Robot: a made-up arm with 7 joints. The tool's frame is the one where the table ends. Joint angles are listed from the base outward.
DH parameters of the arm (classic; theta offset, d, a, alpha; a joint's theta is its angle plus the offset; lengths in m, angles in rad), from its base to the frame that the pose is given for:
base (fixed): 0 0 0 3.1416
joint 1: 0 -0.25 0.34 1.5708
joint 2: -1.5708 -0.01 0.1 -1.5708
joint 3: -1.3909 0 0.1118 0
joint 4: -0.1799 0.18 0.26 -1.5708
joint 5: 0 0.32 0.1 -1.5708
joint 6: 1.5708 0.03 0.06 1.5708
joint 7: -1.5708 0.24 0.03 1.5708
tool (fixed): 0 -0.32 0 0
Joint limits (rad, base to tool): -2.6..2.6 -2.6..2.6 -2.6..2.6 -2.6..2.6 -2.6..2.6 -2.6..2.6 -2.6..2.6
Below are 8 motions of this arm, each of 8 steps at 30 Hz.
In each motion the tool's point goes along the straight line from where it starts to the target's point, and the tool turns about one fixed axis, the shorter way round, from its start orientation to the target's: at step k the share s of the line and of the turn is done. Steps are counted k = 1, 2, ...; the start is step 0. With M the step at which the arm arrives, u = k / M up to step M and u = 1 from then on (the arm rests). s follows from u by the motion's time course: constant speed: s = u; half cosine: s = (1 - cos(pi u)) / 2; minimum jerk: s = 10 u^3 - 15 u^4 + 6 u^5.
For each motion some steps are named. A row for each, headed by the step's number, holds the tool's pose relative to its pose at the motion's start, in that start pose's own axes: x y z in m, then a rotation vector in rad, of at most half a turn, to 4 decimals.
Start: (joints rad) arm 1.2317 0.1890 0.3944 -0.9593 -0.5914 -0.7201 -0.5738
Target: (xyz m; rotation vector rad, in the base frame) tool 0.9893 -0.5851 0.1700 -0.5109 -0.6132 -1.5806
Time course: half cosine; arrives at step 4
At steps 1, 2, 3, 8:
1: -0.0102 0.0015 0.0029 0.0019 0.0020 0.0141
2: -0.0349 0.0052 0.0098 0.0064 0.0069 0.0480
3: -0.0596 0.0089 0.0166 0.0110 0.0117 0.0819
8: -0.0698 0.0104 0.0195 0.0129 0.0137 0.0959

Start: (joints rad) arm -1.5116 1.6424 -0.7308 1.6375 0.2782 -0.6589 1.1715
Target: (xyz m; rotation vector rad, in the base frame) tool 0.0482 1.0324 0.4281 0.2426 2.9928 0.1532
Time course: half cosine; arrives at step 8
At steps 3, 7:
3: -0.0573 -0.0003 0.0161 0.0151 0.0276 0.0227
7: -0.1785 -0.0010 0.0501 0.0471 0.0862 0.0708

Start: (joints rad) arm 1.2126 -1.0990 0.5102 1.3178 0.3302 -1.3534 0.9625
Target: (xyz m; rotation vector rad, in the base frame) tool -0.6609 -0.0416 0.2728 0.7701 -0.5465 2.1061
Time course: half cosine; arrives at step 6
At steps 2, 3, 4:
2: -0.0236 0.0230 0.0067 0.0375 -0.0067 0.0500
3: -0.0473 0.0460 0.0134 0.0751 -0.0133 0.1000
4: -0.0709 0.0691 0.0201 0.1126 -0.0200 0.1500

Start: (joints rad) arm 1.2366 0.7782 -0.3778 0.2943 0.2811 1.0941 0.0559
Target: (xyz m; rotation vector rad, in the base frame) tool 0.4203 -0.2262 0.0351 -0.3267 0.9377 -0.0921
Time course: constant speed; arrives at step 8
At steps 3, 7, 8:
3: -0.0036 0.0651 0.0152 0.0022 -0.0672 0.1241
7: -0.0085 0.1519 0.0355 0.0051 -0.1569 0.2896
8: -0.0097 0.1736 0.0406 0.0058 -0.1793 0.3310

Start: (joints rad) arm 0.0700 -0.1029 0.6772 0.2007 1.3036 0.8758 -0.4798
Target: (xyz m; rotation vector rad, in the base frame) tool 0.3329 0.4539 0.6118 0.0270 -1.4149 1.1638
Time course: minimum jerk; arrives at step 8
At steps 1, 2, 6, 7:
1: -0.0002 0.0038 0.0016 0.0032 0.0013 0.0041
2: -0.0012 0.0243 0.0102 0.0205 0.0085 0.0264
6: -0.0103 0.2100 0.0883 0.1776 0.0737 0.2285
7: -0.0113 0.2305 0.0969 0.1949 0.0809 0.2508

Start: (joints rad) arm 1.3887 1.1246 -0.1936 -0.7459 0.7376 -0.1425 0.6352
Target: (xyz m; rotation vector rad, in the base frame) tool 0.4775 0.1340 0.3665 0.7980 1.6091 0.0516
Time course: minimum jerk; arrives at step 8
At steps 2, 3, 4, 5, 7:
2: 0.0022 0.0146 0.0070 0.0052 -0.0206 0.0118
3: 0.0060 0.0388 0.0185 0.0138 -0.0548 0.0315
4: 0.0108 0.0705 0.0336 0.0251 -0.0995 0.0571
5: 0.0157 0.1021 0.0487 0.0363 -0.1442 0.0828
7: 0.0213 0.1387 0.0661 0.0493 -0.1958 0.1125

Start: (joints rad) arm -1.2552 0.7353 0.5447 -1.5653 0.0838 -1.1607 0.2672
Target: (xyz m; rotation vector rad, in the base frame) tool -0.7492 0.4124 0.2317 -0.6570 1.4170 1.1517
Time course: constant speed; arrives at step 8
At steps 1, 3, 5, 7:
1: -0.0266 0.0060 0.0114 0.0060 0.0456 0.0180
3: -0.0798 0.0181 0.0343 0.0181 0.1369 0.0539
5: -0.1331 0.0302 0.0572 0.0302 0.2281 0.0898
7: -0.1863 0.0423 0.0801 0.0422 0.3193 0.1257

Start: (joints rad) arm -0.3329 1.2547 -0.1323 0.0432 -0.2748 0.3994 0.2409
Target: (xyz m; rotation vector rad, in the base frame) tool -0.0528 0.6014 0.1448 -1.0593 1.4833 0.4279
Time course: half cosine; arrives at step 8
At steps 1, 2, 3, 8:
1: -0.0034 0.0033 -0.0060 -0.0096 0.0039 0.0017
2: -0.0132 0.0128 -0.0232 -0.0368 0.0150 0.0067
3: -0.0279 0.0270 -0.0489 -0.0775 0.0317 0.0140
8: -0.0905 0.0875 -0.1585 -0.2510 0.1027 0.0455

